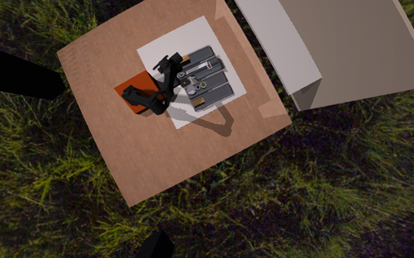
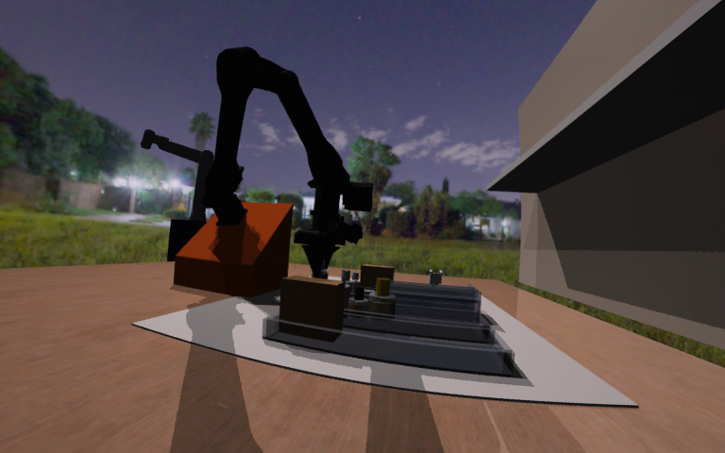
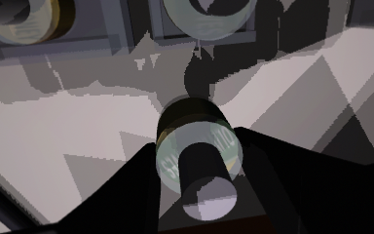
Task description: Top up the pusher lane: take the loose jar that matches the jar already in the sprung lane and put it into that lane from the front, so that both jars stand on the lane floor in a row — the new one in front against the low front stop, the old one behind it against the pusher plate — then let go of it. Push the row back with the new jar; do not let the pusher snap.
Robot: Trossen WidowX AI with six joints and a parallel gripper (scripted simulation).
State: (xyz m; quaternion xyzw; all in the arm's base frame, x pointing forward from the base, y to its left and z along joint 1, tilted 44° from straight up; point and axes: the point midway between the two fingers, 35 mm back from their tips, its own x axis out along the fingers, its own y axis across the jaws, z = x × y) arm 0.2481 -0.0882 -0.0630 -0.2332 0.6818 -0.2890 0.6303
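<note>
My gripper tip is now 130 mm short of the white mat, 40 mm above it and 10 mm to the left of it. Also, from my gripper tip: sprung lane (210 mm ahead, 60 mm to the right, 30 mm below); pusher plate (170 mm ahead, 60 mm to the right, 10 mm above).
</note>
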